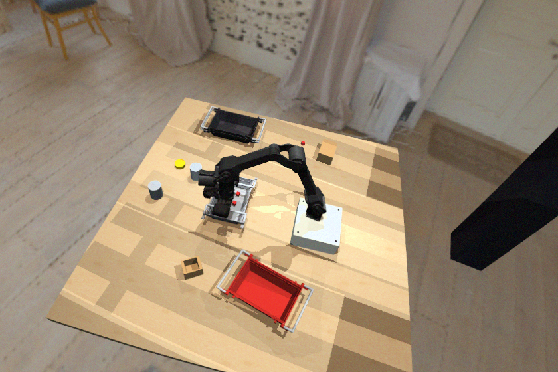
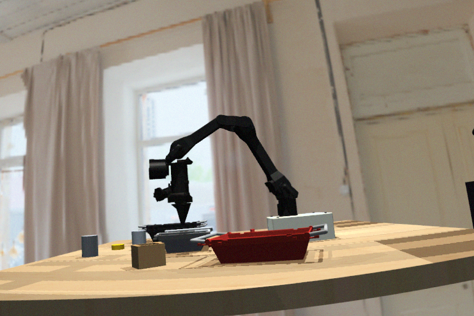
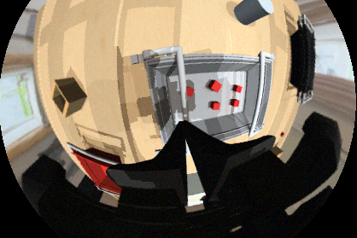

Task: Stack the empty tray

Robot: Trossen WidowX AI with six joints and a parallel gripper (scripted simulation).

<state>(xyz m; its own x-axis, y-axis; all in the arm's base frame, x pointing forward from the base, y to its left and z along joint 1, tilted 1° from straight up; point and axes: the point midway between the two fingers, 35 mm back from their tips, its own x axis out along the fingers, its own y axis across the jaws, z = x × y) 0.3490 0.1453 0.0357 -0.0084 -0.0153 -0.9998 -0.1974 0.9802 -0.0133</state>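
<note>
My gripper tip is now 280 mm past the red tray, 240 mm to the right of it and 40 mm above it. From my gripper tip the other things lie so: red cube (160 mm behind, 610 mm to the right, 80 mm below); small box (10 mm ahead, 270 mm to the left, 70 mm below); yellow disc (330 mm ahead, 170 mm to the right, 80 mm below).
</note>
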